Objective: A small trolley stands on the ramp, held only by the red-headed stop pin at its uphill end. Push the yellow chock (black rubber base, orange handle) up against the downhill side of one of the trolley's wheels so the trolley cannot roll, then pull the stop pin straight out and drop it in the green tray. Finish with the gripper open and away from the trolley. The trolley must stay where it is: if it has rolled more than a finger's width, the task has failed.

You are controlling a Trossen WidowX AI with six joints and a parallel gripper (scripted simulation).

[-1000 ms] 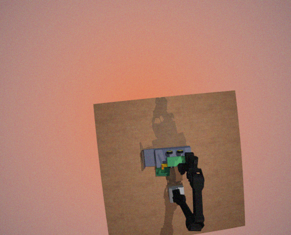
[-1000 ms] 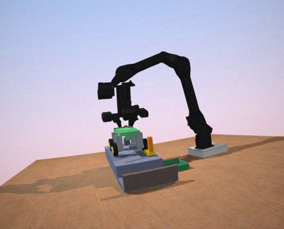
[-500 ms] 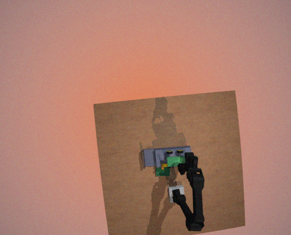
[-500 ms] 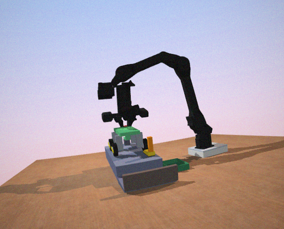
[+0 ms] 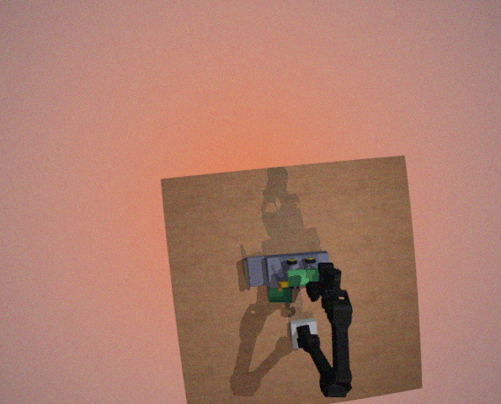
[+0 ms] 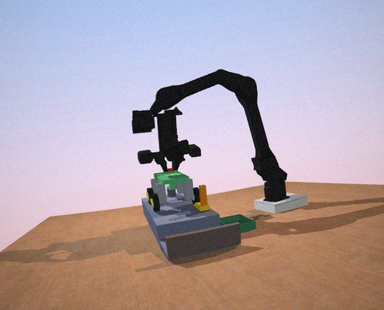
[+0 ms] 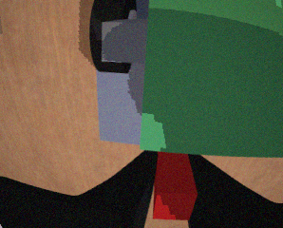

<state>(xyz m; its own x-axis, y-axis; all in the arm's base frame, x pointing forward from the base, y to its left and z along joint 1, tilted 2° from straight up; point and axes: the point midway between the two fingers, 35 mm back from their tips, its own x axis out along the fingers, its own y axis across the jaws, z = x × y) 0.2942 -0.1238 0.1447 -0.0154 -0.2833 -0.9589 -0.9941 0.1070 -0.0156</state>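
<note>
The yellow chock lies 180 mm to the left of my gripper tip, 50 mm below it and 10 mm behind it. Also, from my gripper tip: grey ramp: 100 mm to the left, 90 mm below, 30 mm ahead; then trolley: 90 mm to the left, 30 mm ahead, 20 mm below; then stop pin: right at my gripper tip.
</note>
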